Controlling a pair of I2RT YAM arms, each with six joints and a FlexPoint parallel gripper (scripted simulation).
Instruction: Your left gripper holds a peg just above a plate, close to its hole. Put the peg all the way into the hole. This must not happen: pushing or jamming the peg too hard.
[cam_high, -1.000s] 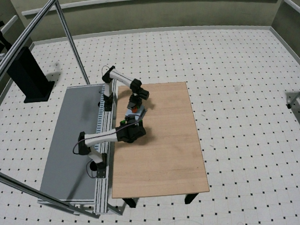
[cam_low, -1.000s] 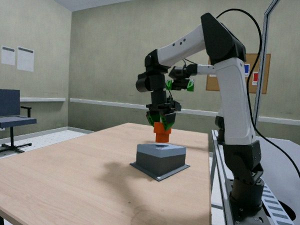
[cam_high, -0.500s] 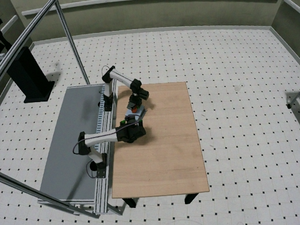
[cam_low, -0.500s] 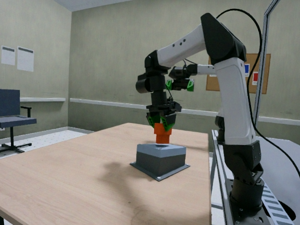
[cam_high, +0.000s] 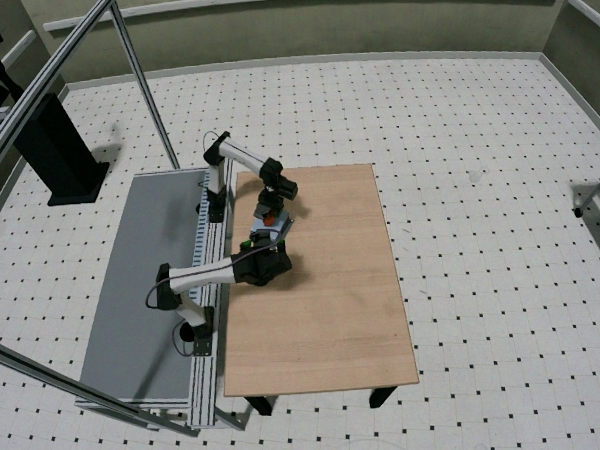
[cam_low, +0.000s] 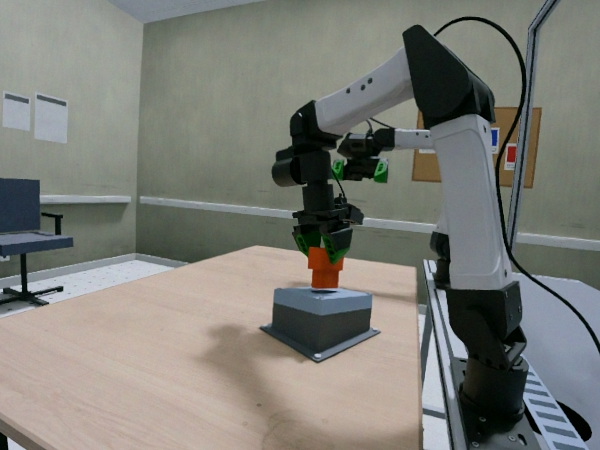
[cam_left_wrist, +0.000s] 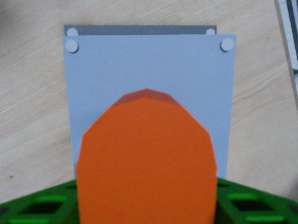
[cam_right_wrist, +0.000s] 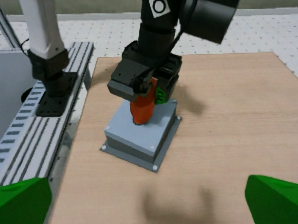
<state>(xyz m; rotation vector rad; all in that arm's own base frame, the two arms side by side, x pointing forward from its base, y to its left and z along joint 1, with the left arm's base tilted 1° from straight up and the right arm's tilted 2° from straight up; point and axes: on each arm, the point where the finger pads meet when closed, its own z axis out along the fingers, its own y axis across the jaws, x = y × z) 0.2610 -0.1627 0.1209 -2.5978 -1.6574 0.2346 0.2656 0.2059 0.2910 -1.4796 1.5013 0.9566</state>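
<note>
Right now my left hand is 8 cm above the light blue plate, 1 cm to the right of it and 1 cm past it. From my left hand the other things lie so: flanged base: 10 cm below, 1 cm to the left, 1 cm behind; orange peg: 2 cm below.
</note>
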